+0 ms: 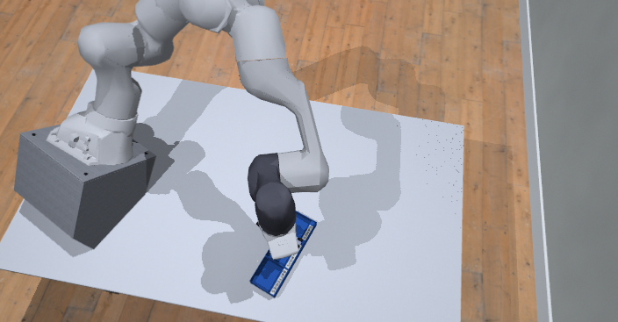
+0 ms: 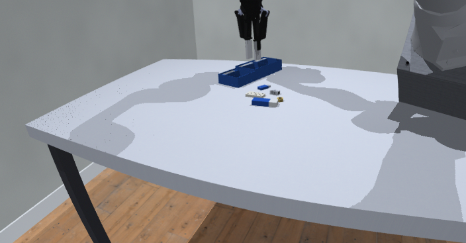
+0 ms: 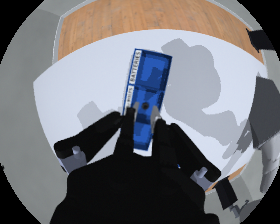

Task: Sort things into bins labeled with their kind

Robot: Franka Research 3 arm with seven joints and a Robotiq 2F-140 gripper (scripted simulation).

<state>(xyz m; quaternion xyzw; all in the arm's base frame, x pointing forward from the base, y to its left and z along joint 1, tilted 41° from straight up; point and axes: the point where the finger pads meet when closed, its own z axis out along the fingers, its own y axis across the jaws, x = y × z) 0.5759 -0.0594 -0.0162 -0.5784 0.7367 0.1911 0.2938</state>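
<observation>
The gold ring lies 170 mm to the left of my hand, 170 mm behind it and 90 mm below it. From my hand the other things lie so: grey block: 140 mm behind, 130 mm to the left, 90 mm below; blue block: 100 mm to the left, 90 mm below, 90 mm behind; black disc: 80 mm below.
</observation>
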